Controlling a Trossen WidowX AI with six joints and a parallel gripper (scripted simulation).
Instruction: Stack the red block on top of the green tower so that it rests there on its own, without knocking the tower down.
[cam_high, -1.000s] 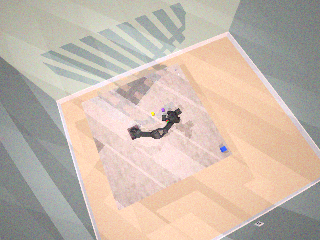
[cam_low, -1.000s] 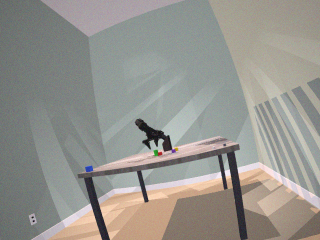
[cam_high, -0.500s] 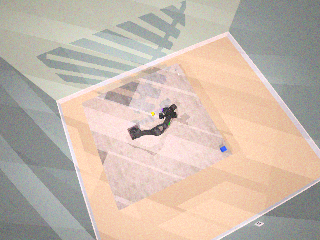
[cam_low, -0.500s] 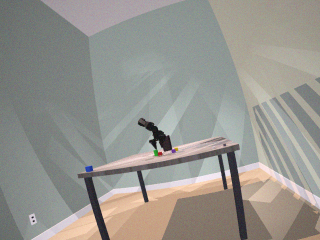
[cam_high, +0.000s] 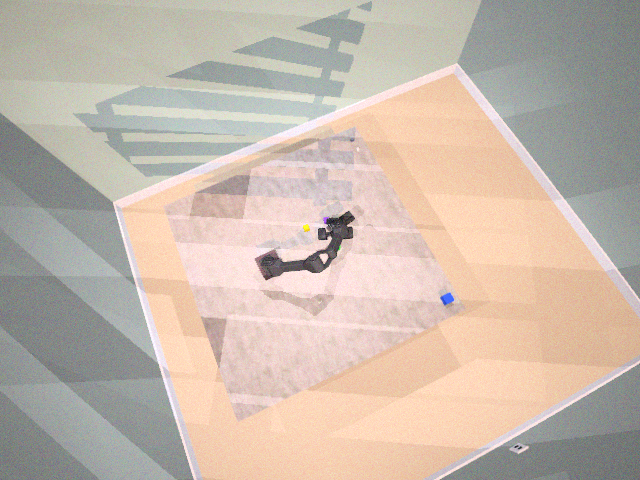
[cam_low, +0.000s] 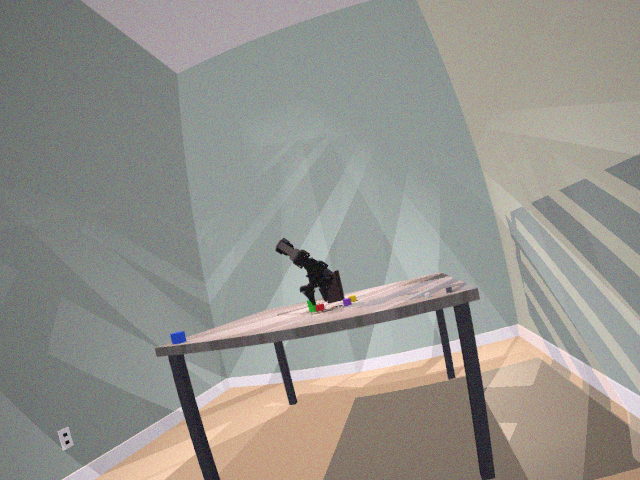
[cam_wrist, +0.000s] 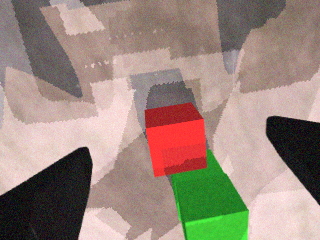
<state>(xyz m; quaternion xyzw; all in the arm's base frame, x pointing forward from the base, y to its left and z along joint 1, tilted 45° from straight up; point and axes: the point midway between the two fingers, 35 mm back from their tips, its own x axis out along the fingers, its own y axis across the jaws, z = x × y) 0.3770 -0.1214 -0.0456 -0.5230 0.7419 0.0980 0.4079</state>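
My gripper tip is now 1 cm to the left of the red block and 2 cm above it. Round my gripper tip: purple block: 2 cm ahead, 13 cm to the left, 2 cm below; then blue block: 31 cm ahead, 60 cm to the right, 1 cm below; then yellow block: 10 cm behind, 15 cm to the left, 2 cm below.
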